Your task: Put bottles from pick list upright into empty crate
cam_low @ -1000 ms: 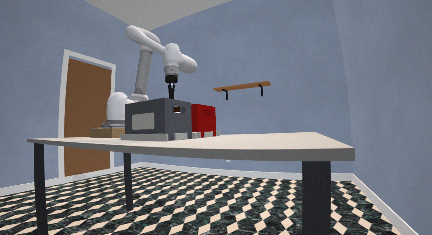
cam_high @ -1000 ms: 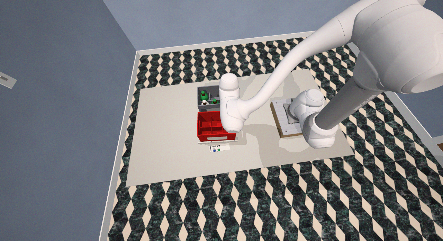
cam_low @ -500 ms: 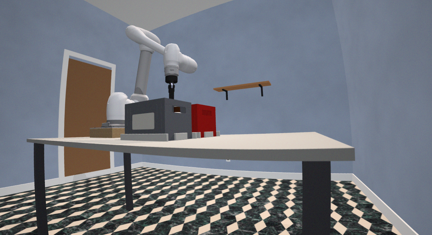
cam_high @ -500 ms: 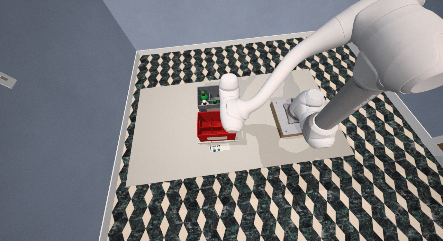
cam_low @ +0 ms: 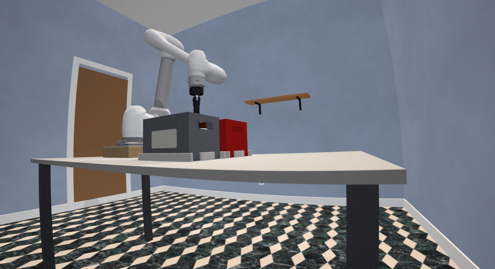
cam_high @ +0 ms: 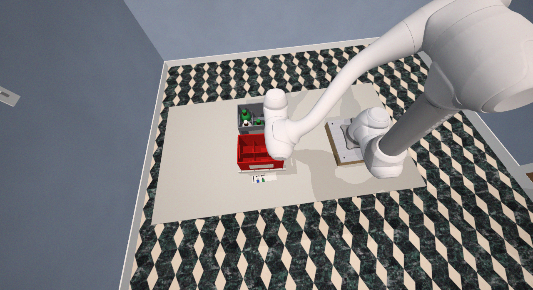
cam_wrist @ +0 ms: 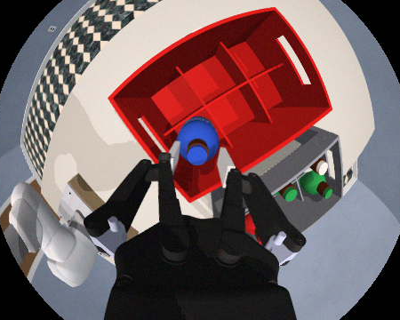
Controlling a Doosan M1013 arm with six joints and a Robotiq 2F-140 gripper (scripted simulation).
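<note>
Right now the green-label bottle is 180 mm ahead of my hand, 240 mm to the right of it and 80 mm below it. The rest, counted from my hand: blue-label bottle: 80 mm below; then red crate: 90 mm ahead, 50 mm to the left, 90 mm below; then grey crate: 90 mm ahead, 200 mm to the right, 90 mm below.
</note>
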